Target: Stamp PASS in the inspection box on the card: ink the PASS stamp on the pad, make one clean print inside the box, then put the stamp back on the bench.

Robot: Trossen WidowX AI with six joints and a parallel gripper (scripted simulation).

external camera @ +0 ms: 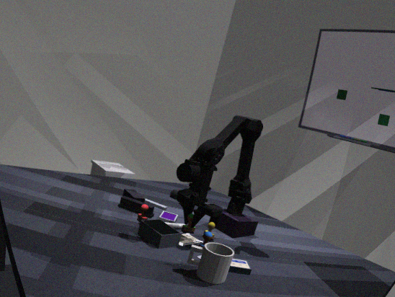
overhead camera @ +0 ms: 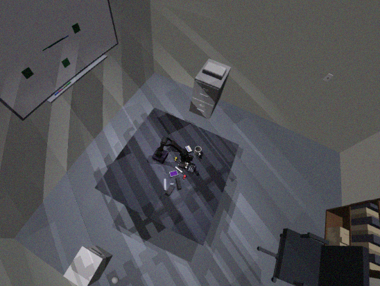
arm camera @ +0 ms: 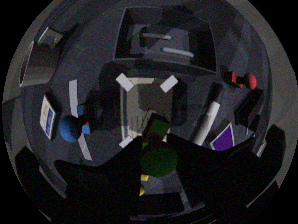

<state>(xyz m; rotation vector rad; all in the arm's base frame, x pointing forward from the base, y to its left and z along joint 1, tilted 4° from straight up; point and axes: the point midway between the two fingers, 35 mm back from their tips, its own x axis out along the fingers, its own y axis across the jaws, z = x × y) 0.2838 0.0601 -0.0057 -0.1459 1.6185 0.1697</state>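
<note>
Now: gripper tip 10 mm short of the white card, 10 mm to the right of it and 50 mm above it. Also, from my gripper tip: green-knobbed stamp (right at my gripper tip); purple ink pad (30 mm behind, 160 mm to the right, 40 mm below); dark tray (110 mm ahead, 30 mm below).
</note>
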